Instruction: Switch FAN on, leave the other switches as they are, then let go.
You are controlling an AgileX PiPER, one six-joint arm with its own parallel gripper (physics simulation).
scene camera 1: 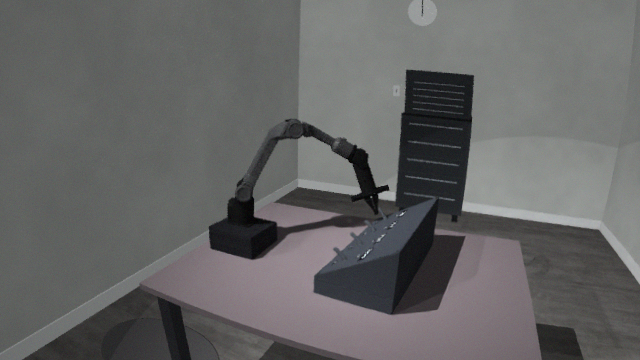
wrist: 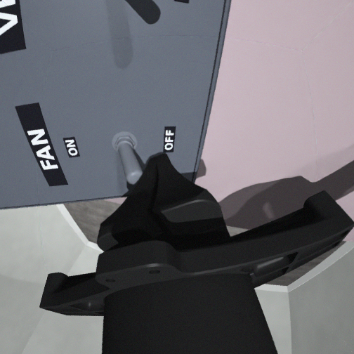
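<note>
The FAN switch is a grey metal lever on the sloped blue-grey console. In the wrist view it stands between its ON label and its OFF label, its tip displaced slightly to the OFF side. My gripper is shut, with no lever between its fingers. Its black fingertips are beside the lever on the OFF side, very close to it. I cannot tell whether they touch.
More levers, including one lever and the nearest lever, stand in a row along the console. Part of another name label shows above FAN in the wrist view. The console stands on a pink table. A dark cabinet is behind.
</note>
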